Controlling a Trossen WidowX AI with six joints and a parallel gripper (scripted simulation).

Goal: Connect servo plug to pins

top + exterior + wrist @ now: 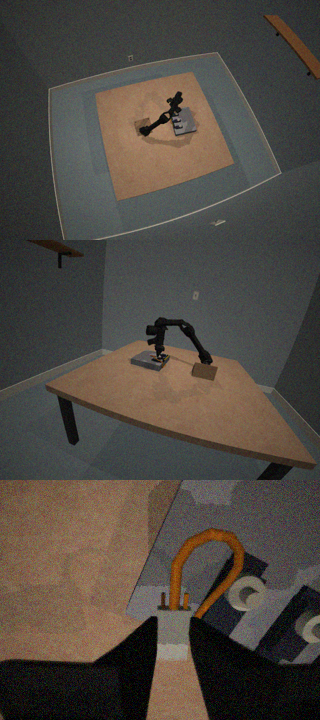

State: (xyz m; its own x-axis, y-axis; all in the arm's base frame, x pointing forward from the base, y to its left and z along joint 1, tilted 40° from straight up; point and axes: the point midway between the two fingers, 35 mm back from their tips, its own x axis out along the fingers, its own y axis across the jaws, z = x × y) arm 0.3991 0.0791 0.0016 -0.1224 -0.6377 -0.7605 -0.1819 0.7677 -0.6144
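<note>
My gripper tip is 6 cm past the blue band, 11 cm to the left of it and 3 cm above it. From my gripper tip the other things lie so: grey holder (9 cm ahead, 15 cm to the right, 8 cm below).
</note>
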